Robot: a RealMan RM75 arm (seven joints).
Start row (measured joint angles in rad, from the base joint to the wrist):
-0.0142 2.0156 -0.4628 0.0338 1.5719 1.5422 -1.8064
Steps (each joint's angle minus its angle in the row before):
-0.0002 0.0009 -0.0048 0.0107 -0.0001 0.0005 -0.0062
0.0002 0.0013 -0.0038 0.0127 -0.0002 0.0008 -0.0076
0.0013 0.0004 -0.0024 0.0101 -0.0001 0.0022 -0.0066
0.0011 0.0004 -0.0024 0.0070 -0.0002 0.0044 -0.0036
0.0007 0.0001 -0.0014 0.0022 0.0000 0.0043 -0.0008
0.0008 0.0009 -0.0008 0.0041 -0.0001 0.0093 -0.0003
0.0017 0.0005 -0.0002 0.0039 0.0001 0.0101 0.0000
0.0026 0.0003 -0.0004 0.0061 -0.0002 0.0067 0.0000
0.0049 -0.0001 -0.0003 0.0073 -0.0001 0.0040 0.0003
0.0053 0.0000 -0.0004 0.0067 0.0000 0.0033 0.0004
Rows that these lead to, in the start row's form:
-0.0144 2.0165 -0.4676 0.0445 1.5718 1.5427 -1.8126
-0.0142 2.0178 -0.4714 0.0572 1.5716 1.5435 -1.8202
-0.0129 2.0182 -0.4738 0.0673 1.5715 1.5457 -1.8268
-0.0118 2.0186 -0.4762 0.0743 1.5713 1.5501 -1.8304
-0.0111 2.0187 -0.4776 0.0765 1.5713 1.5544 -1.8312
-0.0103 2.0196 -0.4784 0.0806 1.5712 1.5637 -1.8315
-0.0086 2.0201 -0.4786 0.0845 1.5713 1.5738 -1.8315
-0.0060 2.0204 -0.4790 0.0906 1.5711 1.5805 -1.8315
-0.0011 2.0203 -0.4793 0.0979 1.5710 1.5845 -1.8312
0.0042 2.0203 -0.4797 0.1046 1.5710 1.5878 -1.8308

